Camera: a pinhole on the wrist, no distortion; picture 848 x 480 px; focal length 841.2 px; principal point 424.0 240.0 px. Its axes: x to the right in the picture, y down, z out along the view. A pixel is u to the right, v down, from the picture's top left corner.
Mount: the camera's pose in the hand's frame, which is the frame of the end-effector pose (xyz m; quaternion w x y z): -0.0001 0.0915 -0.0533 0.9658 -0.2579 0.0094 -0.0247
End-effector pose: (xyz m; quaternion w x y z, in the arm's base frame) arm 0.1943 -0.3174 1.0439 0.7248 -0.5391 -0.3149 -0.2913
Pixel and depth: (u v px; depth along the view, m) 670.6 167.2 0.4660
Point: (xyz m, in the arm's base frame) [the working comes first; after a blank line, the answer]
In the camera's frame: 0.1366 -0.0403 0.4660

0.4501 0.0974 1.0720
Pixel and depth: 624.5 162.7 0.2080
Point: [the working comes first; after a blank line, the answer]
In the camera's frame: 0.0496 -0.0191 0.2080

0.3436 -0.1467 1.0111
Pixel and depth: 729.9 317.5 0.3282
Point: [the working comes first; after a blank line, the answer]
In the camera's frame: 0.1193 0.0302 0.3282

0.4554 -0.0519 1.0277
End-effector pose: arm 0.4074 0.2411 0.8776 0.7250 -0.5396 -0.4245 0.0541
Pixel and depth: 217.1 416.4 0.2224
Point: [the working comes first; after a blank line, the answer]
In the camera's frame: -0.0547 0.0466 0.2224

0.3930 0.4034 0.6554
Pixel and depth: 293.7 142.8 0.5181
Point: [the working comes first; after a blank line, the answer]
In the camera's frame: -0.0803 -0.0599 0.5181

0.1925 0.6433 0.6148
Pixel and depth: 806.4 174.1 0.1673
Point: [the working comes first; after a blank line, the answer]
In the camera's frame: 0.0761 -0.0131 0.1673

0.4530 0.4220 0.7960
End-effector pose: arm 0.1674 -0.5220 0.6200 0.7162 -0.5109 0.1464 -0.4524
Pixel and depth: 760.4 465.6 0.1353
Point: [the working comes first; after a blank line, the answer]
In the camera's frame: 0.0541 0.0363 0.1353

0.3241 -0.5294 0.4929
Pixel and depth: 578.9 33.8 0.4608
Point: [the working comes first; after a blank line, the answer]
In the camera's frame: 0.0849 -0.1130 0.4608

0.5980 -0.3411 0.6297
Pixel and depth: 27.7 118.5 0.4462
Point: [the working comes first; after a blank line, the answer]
In the camera's frame: -0.2102 -0.0644 0.4462

0.4388 -0.1250 0.4970
